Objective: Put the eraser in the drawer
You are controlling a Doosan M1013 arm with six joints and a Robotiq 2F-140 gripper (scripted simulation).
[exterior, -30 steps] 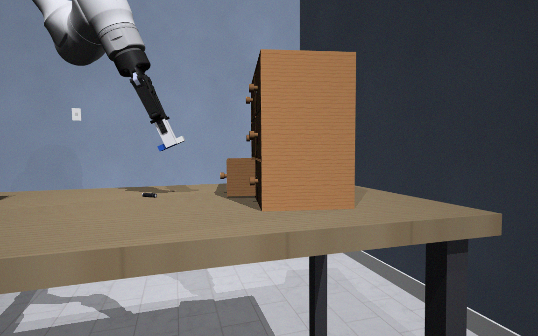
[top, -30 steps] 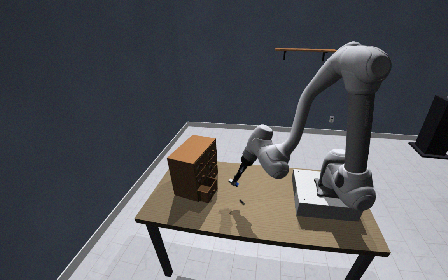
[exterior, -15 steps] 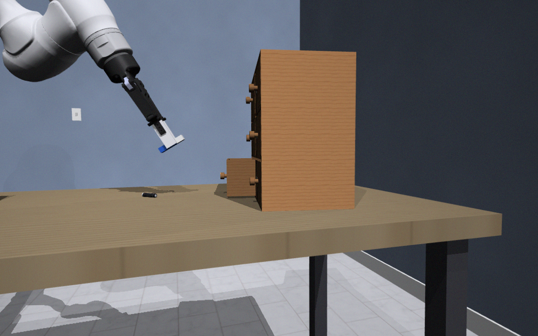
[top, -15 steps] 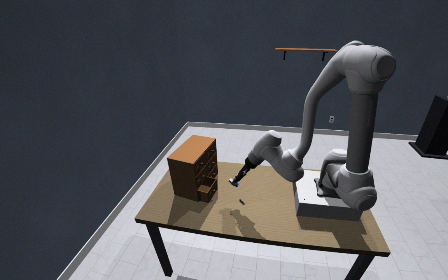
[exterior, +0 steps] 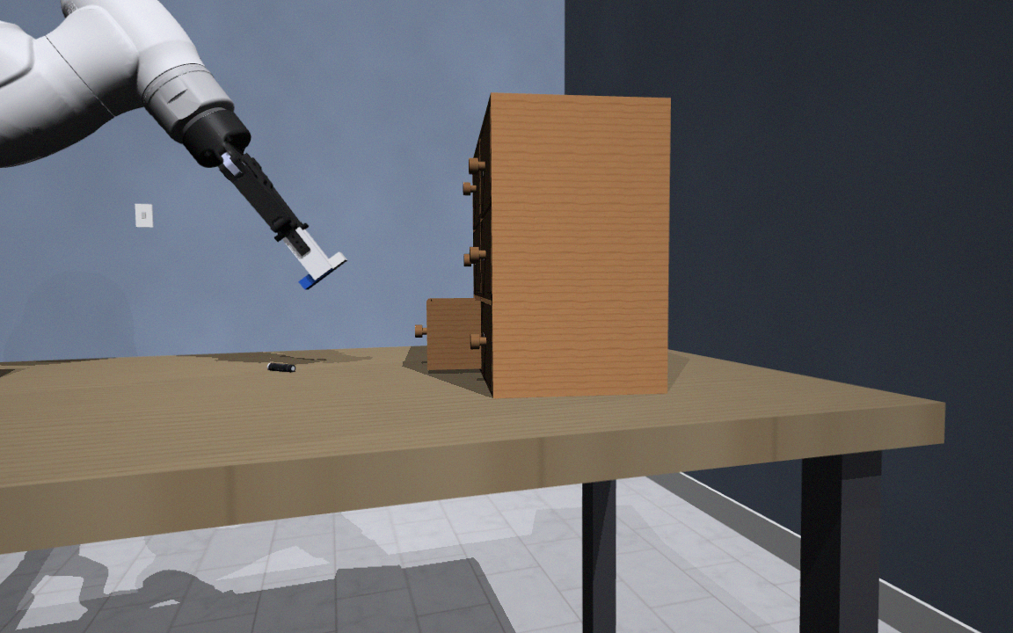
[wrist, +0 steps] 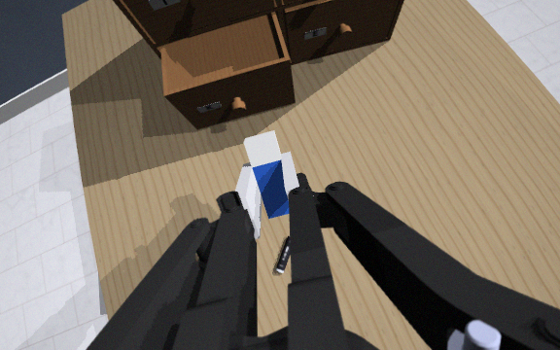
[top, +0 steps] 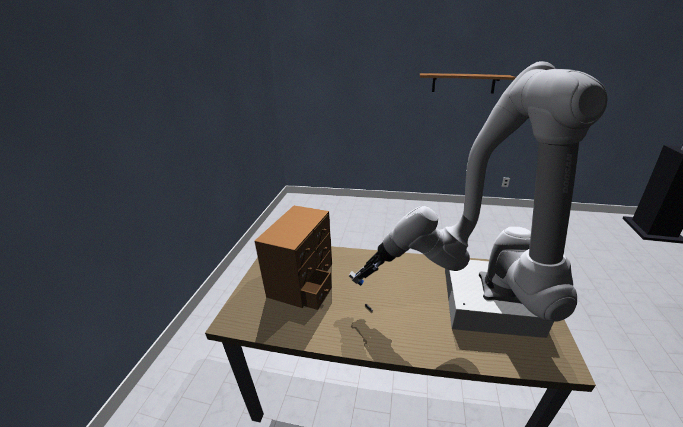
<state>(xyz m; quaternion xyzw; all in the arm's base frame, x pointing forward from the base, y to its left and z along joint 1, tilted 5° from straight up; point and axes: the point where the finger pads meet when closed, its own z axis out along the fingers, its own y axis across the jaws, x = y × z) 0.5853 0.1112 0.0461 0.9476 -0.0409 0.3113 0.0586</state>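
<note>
Right now the eraser is 20 mm below my hand and 20 mm ahead of it. From my hand the other things lie so: drawer: 240 mm ahead, 130 mm below; small black cylinder: 150 mm below, 40 mm behind, 20 mm to the left.
</note>
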